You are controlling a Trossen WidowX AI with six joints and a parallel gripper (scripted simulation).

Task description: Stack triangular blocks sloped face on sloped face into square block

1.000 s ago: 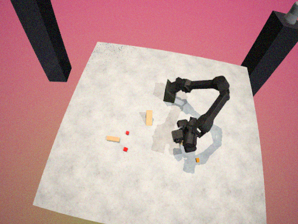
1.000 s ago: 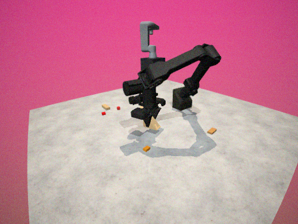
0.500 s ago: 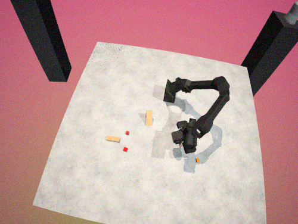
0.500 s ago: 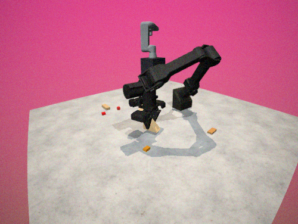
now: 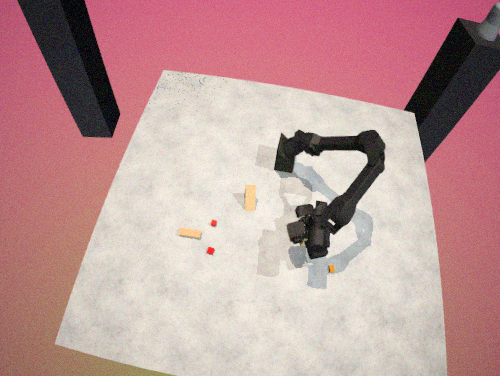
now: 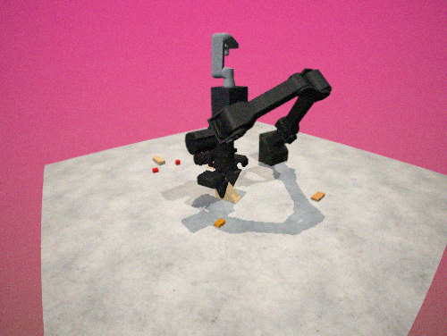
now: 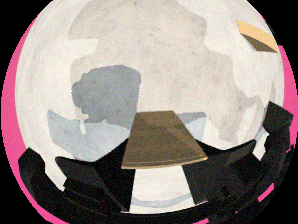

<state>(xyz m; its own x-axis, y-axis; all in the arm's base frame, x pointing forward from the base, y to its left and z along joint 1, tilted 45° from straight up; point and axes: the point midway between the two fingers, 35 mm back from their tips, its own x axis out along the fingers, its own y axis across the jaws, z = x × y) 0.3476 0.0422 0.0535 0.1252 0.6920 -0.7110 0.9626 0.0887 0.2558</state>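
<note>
Now: the tan triangular block 10 mm to the right of my gripper tip and 10 mm above it. Also, from my gripper tip: small orange cube 100 mm ahead, 90 mm to the left.
</note>
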